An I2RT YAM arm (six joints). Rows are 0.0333 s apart.
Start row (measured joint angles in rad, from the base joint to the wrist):
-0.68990, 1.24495, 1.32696, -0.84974, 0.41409, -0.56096
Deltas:
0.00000, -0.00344, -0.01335, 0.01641, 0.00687, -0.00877
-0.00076, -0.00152, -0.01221, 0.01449, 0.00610, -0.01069
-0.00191, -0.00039, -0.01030, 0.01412, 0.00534, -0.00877
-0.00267, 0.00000, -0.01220, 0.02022, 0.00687, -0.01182
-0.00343, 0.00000, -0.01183, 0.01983, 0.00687, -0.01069
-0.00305, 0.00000, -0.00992, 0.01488, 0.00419, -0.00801
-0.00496, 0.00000, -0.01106, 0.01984, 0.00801, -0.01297
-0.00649, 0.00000, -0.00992, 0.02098, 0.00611, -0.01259
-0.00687, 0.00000, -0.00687, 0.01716, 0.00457, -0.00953
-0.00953, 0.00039, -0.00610, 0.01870, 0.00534, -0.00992
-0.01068, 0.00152, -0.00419, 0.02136, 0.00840, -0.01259
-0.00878, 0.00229, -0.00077, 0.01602, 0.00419, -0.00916
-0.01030, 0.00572, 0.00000, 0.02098, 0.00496, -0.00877
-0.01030, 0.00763, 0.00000, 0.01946, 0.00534, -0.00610
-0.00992, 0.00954, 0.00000, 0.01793, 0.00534, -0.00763
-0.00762, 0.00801, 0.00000, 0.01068, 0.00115, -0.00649
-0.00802, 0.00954, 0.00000, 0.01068, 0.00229, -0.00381
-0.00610, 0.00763, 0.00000, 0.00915, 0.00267, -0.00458
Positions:
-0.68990, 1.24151, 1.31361, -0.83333, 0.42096, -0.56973
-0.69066, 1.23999, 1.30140, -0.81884, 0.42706, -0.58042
-0.69257, 1.23960, 1.29110, -0.80472, 0.43240, -0.58919
-0.69524, 1.23960, 1.27890, -0.78450, 0.43927, -0.60101
-0.69867, 1.23960, 1.26707, -0.76467, 0.44614, -0.61170
-0.70172, 1.23960, 1.25715, -0.74979, 0.45033, -0.61971
-0.70668, 1.23960, 1.24609, -0.72995, 0.45834, -0.63268
-0.71317, 1.23960, 1.23617, -0.70897, 0.46445, -0.64527
-0.72004, 1.23960, 1.22930, -0.69181, 0.46902, -0.65480
-0.72957, 1.23999, 1.22320, -0.67311, 0.47436, -0.66472
-0.74025, 1.24151, 1.21901, -0.65175, 0.48276, -0.67731
-0.74903, 1.24380, 1.21824, -0.63573, 0.48695, -0.68647
-0.75933, 1.24952, 1.21824, -0.61475, 0.49191, -0.69524
-0.76963, 1.25715, 1.21824, -0.59529, 0.49725, -0.70134
-0.77955, 1.26669, 1.21824, -0.57736, 0.50259, -0.70897
-0.78717, 1.27470, 1.21824, -0.56668, 0.50374, -0.71546
-0.79519, 1.28424, 1.21824, -0.55600, 0.50603, -0.71927
-0.80129, 1.29187, 1.21824, -0.54685, 0.50870, -0.72385

